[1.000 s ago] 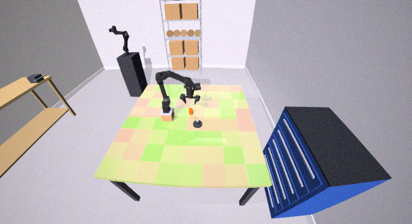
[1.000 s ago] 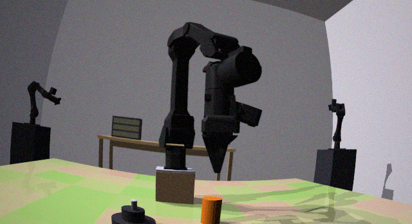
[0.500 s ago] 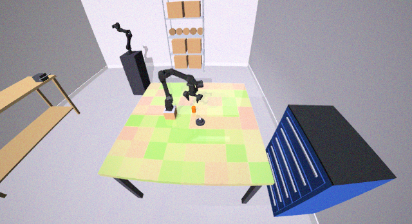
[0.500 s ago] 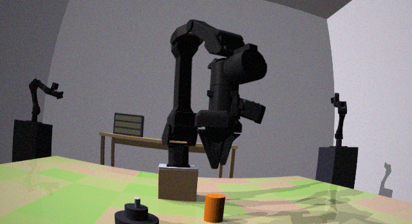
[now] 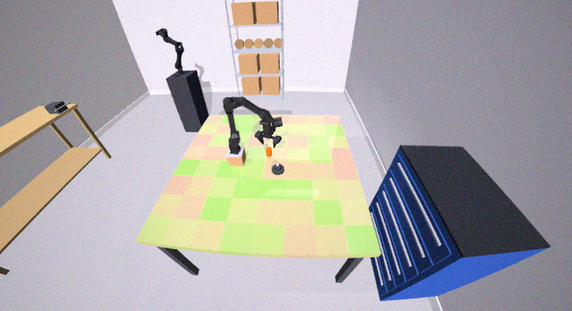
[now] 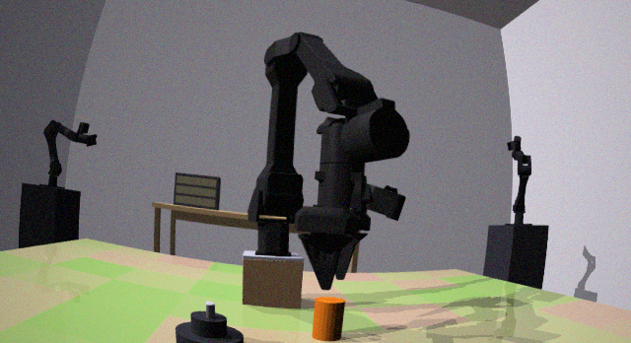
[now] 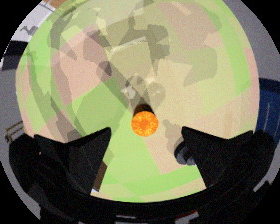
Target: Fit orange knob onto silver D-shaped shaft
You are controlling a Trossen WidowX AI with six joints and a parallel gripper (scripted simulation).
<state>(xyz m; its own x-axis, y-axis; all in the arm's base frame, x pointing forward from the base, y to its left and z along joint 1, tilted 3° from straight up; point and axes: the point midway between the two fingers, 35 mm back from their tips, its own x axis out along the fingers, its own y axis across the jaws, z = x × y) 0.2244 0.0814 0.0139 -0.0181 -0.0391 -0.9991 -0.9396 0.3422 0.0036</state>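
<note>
Right now my gripper tip is 4 cm above the orange knob. Also, from my gripper tip: round black pedestal (15 cm to the right, 8 cm ahead, 5 cm below).
</note>
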